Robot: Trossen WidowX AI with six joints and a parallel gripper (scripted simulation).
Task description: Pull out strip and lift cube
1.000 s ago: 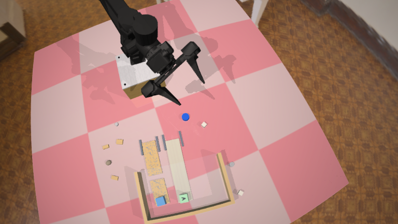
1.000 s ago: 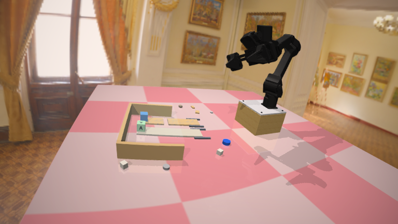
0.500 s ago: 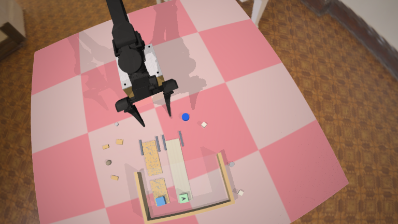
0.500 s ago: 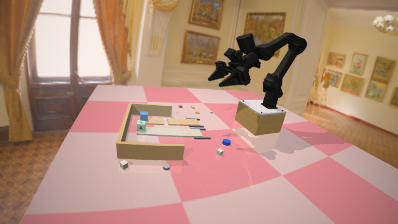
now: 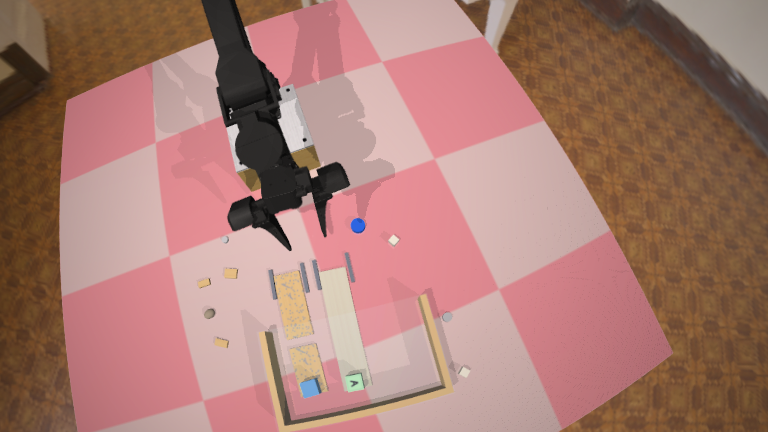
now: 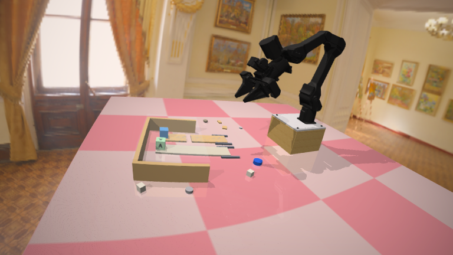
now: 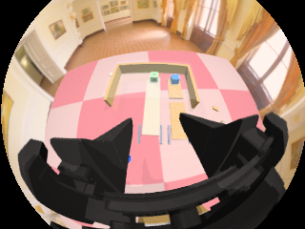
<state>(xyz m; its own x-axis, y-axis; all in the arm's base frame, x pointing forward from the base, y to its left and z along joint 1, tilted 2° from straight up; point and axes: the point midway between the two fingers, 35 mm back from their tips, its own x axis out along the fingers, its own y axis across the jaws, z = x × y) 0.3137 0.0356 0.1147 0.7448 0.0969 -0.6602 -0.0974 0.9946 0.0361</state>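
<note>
Right now the blue disc is 180 mm below my gripper tip, 90 mm to the left of it and 70 mm behind it. From my gripper tip the other things lie so: grey disc: 200 mm to the left, 180 mm below, 170 mm ahead.
</note>
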